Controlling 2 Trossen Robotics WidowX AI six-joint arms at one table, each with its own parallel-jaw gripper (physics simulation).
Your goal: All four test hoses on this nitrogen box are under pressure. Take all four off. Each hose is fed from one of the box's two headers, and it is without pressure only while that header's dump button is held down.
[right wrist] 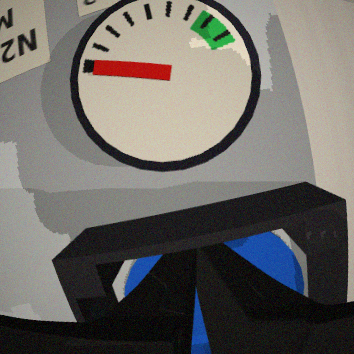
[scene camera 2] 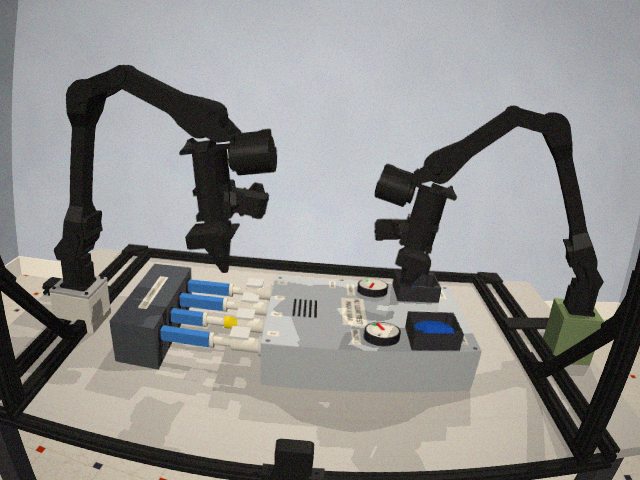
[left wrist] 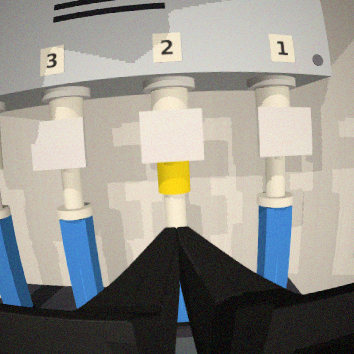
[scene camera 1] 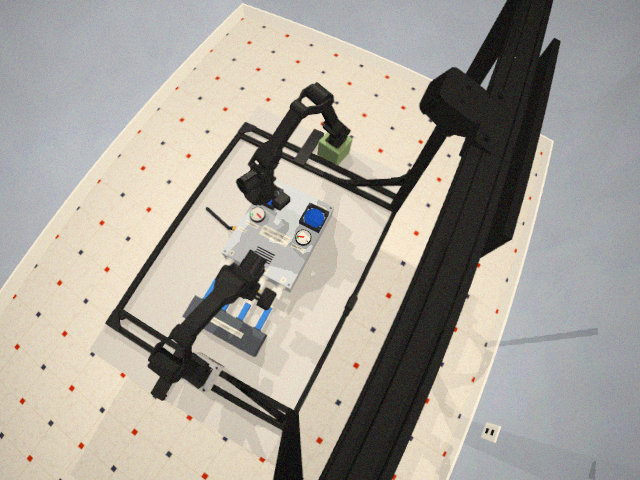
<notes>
My left gripper is shut, holding nothing. I also see my right gripper, a grey nitrogen box and a blue dump button.
My left gripper is seen too in the left wrist view. My right gripper is seen too in the right wrist view and in scene camera 1.
</notes>
